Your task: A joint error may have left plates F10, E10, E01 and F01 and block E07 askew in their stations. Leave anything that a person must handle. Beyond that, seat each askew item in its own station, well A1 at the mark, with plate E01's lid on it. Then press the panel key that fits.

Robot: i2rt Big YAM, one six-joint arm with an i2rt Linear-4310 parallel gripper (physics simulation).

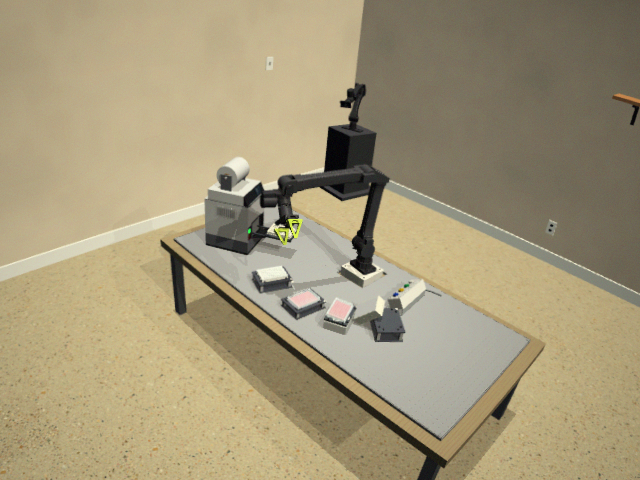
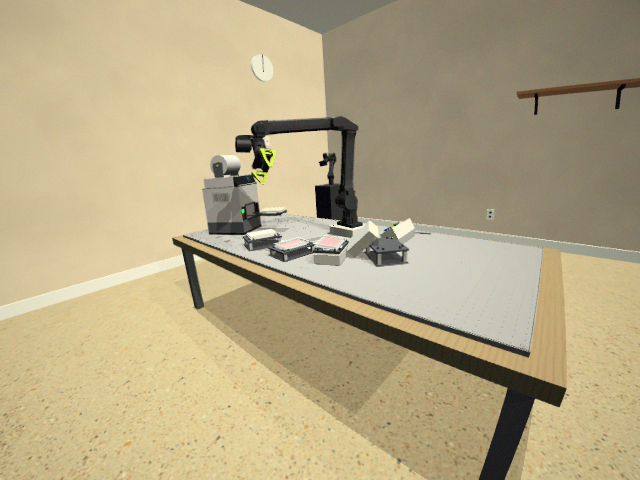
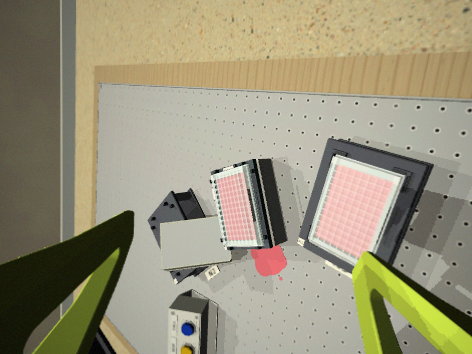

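My gripper [image 1: 289,239] [image 2: 266,175] [image 3: 248,242] is open and empty, high above the table near the grey machine. A pink-well plate [image 1: 303,298] [image 2: 293,244] [image 3: 354,210] sits on a dark station. Another pink-well plate [image 1: 341,308] [image 2: 330,242] [image 3: 234,206] sits on a pale-based station, with a red spill [image 3: 270,261] beside it. A white item [image 1: 271,273] [image 2: 262,236] sits on the farther dark station. A pale plate [image 1: 279,230] [image 2: 272,210] is at the machine's tray. The key panel [image 1: 412,298] [image 3: 176,314] has blue, yellow and green keys. Labels are unreadable.
The grey machine [image 1: 227,222] [image 2: 222,209], with a roll on top and a green light, stands at the table's far left. A cream slab [image 1: 373,311] [image 2: 363,239] [image 3: 195,245] leans beside a dark raised stand [image 1: 388,326] [image 2: 387,246] [image 3: 170,215]. A black pedestal [image 1: 349,155] stands behind the table.
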